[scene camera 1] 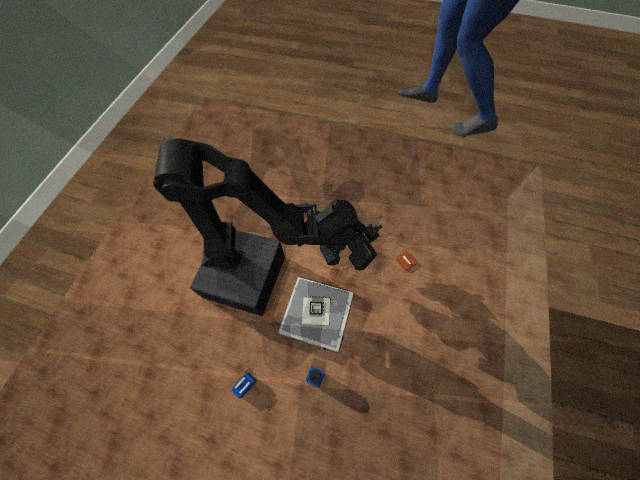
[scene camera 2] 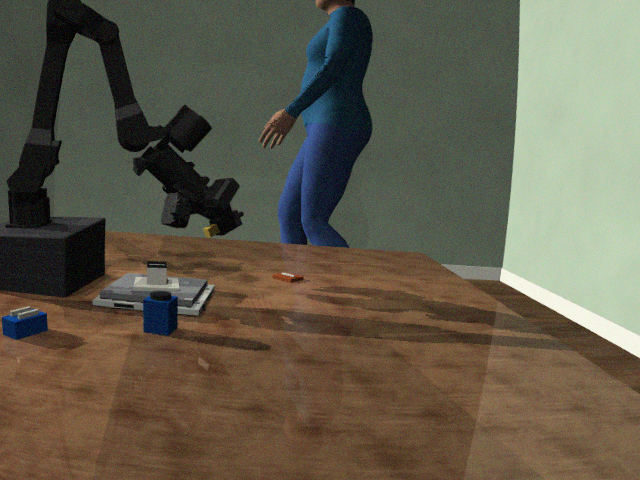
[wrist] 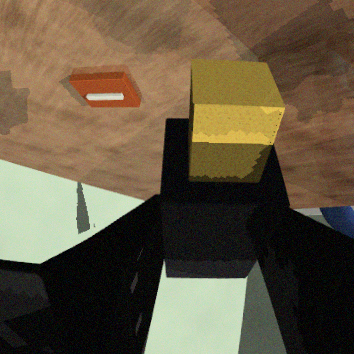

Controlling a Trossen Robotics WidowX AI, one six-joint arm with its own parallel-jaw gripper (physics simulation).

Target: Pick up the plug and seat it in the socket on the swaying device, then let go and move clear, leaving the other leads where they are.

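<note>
My gripper (scene camera 1: 372,233) (scene camera 2: 222,223) (wrist: 209,207) is shut on the yellow plug, which shows in scene camera 2 (scene camera 2: 210,230) and in the wrist view (wrist: 232,122). The plug sticks out at the fingertips and is hidden in scene camera 1. Gripper and plug are in the air, above and beyond the device, apart from it. The device (scene camera 1: 292,322) (scene camera 2: 188,293) is a flat grey and white slab in front of the arm's base. Its socket (scene camera 1: 316,308) (scene camera 2: 157,274) is a raised, pale square block with a dark-rimmed opening on top.
An orange block with one white bar (scene camera 1: 406,260) (scene camera 2: 287,277) (wrist: 106,95) lies right of the device. A blue block with two white bars (scene camera 1: 243,385) (scene camera 2: 24,324) and a blue block with a round black top (scene camera 1: 315,376) (scene camera 2: 160,315) stand on the near side. A person (scene camera 2: 330,103) stands behind.
</note>
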